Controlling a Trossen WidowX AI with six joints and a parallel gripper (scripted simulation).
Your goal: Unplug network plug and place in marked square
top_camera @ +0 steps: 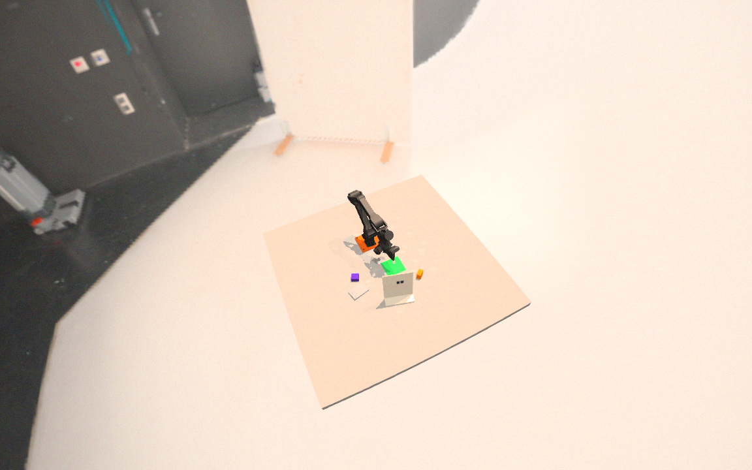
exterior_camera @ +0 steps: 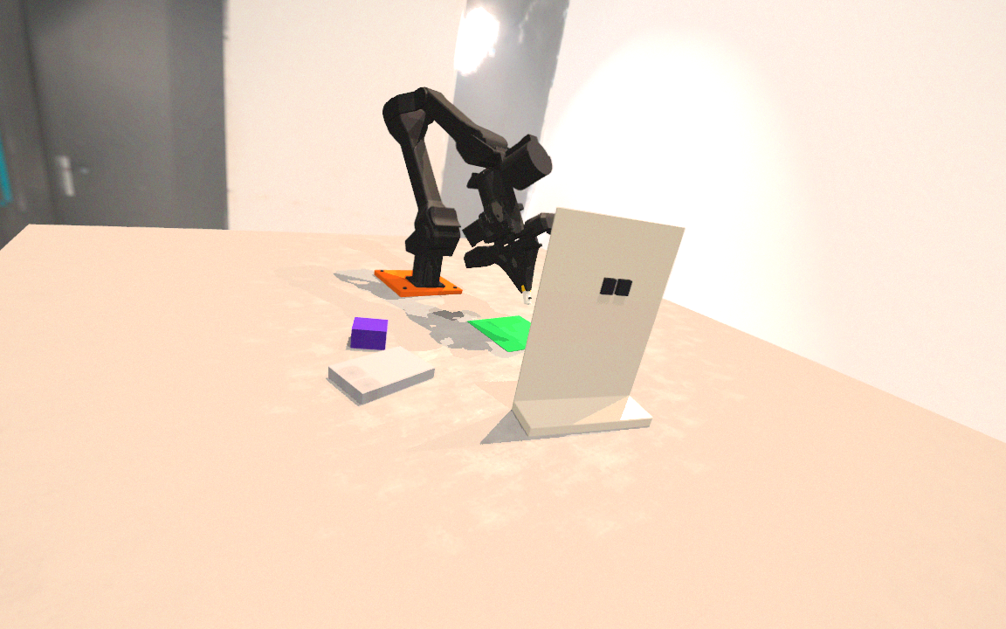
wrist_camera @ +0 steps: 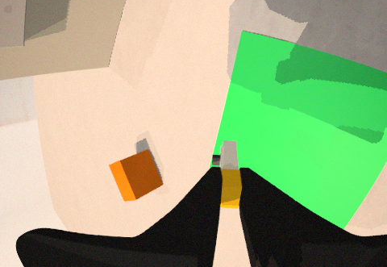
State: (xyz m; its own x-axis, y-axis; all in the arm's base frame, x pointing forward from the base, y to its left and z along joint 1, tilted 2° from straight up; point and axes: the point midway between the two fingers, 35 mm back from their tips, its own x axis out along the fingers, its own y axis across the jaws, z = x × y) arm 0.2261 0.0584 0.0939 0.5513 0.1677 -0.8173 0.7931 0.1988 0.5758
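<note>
Right now my gripper tip is 1 cm past the green marked square and 8 cm above it. Also, from my gripper tip: network plug (right at my gripper tip); then orange cube (12 cm ahead, 12 cm to the left, 6 cm below); then upright panel (21 cm ahead, 5 cm to the right, 3 cm above).
</note>
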